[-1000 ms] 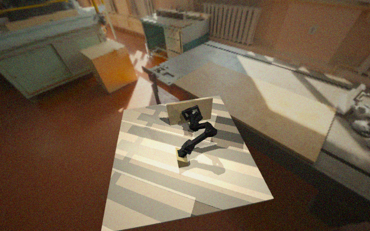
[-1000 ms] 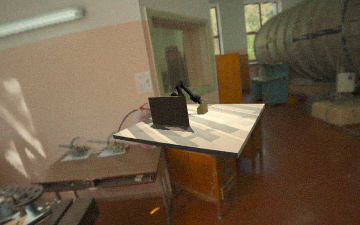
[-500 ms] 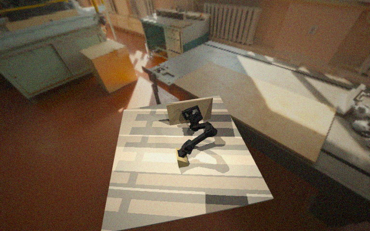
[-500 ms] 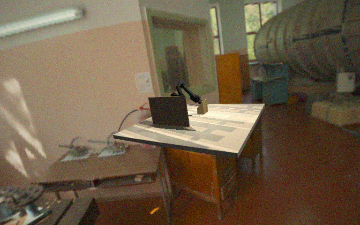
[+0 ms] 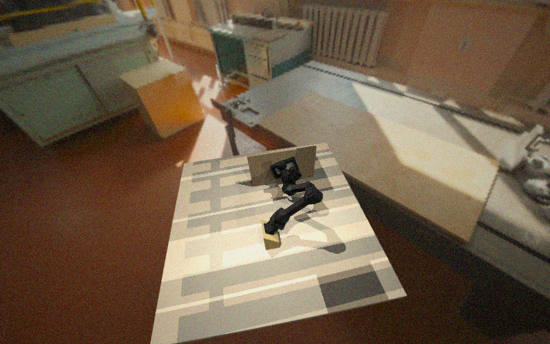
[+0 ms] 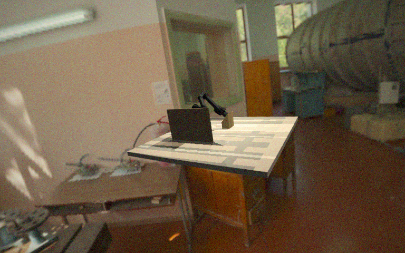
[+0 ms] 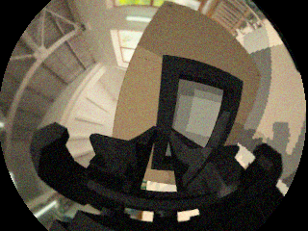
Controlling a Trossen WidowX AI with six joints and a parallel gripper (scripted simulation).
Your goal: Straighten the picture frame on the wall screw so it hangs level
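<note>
Right now the black picture frame is 50 mm below my gripper tip, 20 mm to the right of it and 10 mm ahead of it. The rest, counted from my gripper tip: tan wall board: 70 mm below, 20 mm ahead, 10 mm to the right.
</note>
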